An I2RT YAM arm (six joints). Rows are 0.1 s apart.
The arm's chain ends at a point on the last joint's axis. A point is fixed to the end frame.
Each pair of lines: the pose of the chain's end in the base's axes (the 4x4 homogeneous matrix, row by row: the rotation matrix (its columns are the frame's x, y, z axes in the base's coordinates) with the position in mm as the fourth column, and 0 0 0 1 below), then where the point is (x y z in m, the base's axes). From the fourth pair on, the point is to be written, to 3 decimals.
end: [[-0.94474 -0.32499 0.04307 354.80], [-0.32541 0.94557 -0.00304 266.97], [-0.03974 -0.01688 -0.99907 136.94], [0 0 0 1]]
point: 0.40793 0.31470 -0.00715
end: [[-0.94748 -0.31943 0.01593 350.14], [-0.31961 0.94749 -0.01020 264.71], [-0.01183 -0.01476 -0.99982 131.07], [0 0 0 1]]
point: 0.39964 0.31111 -0.01474
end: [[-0.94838 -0.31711 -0.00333 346.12], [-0.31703 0.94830 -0.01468 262.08], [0.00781 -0.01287 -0.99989 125.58], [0 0 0 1]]
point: 0.39293 0.30769 -0.02136
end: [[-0.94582 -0.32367 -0.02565 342.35], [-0.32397 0.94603 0.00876 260.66], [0.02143 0.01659 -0.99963 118.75], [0 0 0 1]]
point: 0.386 0.310 -0.028
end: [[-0.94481 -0.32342 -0.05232 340.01], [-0.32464 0.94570 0.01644 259.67], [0.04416 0.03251 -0.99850 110.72], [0 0 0 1]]
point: 0.379 0.310 -0.037
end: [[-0.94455 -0.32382 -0.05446 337.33], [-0.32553 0.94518 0.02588 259.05], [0.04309 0.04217 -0.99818 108.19], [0 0 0 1]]
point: 0.376 0.311 -0.039
